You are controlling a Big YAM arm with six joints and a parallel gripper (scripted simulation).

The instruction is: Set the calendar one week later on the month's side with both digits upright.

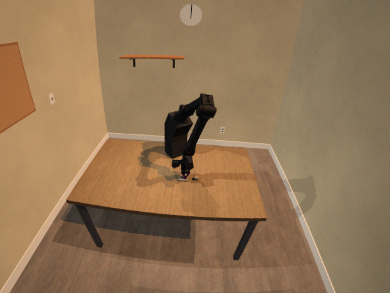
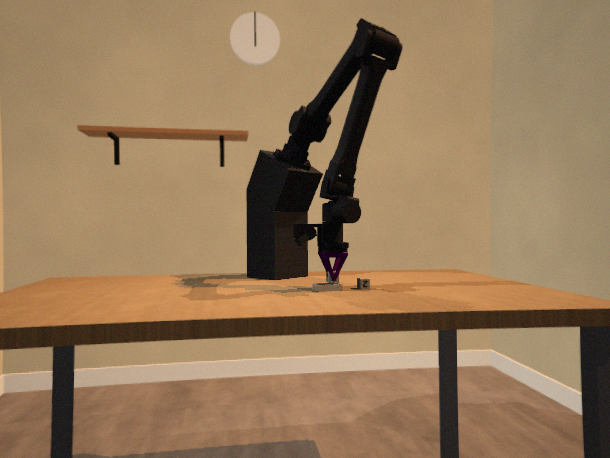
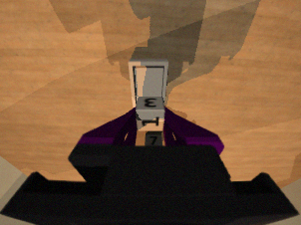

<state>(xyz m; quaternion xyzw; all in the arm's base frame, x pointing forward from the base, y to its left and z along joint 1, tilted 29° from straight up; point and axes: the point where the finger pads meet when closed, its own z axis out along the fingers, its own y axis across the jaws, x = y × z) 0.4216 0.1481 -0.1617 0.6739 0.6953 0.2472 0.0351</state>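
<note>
The tray is 30 mm below my hand and 20 mm to the right of it.
</note>
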